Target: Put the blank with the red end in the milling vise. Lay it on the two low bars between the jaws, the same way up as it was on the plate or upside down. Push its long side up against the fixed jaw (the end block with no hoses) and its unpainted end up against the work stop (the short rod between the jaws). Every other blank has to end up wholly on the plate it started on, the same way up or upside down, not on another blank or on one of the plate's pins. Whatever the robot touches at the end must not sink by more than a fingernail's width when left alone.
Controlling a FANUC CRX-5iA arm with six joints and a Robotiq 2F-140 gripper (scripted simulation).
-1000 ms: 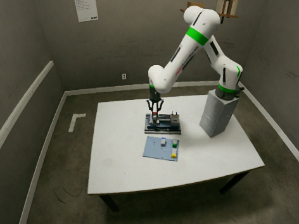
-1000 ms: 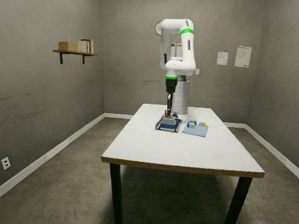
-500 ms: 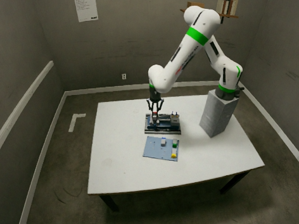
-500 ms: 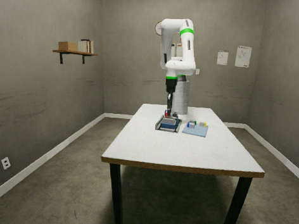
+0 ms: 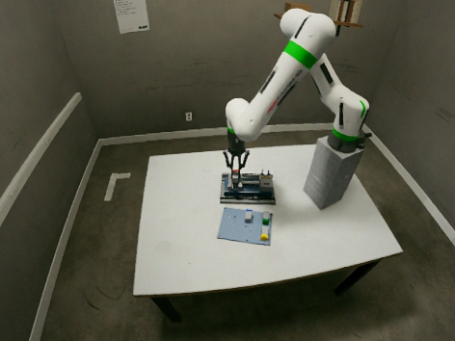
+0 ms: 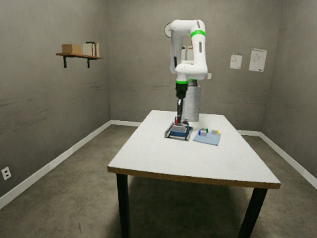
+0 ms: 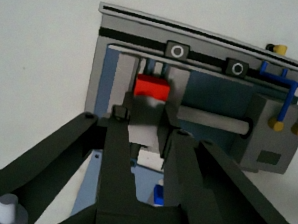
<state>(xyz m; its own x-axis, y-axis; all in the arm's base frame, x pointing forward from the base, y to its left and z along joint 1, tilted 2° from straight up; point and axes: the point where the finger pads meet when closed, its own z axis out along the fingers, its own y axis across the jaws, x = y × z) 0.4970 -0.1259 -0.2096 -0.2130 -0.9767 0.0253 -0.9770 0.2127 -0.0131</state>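
Right now the red-ended blank is 3 cm below my hand. Also, from my hand: work stop (1 cm ahead, 5 cm to the left, 6 cm below); then plate (1 cm behind, 24 cm to the left, 15 cm below); then blue-ended blank (3 cm behind, 20 cm to the left, 13 cm below).
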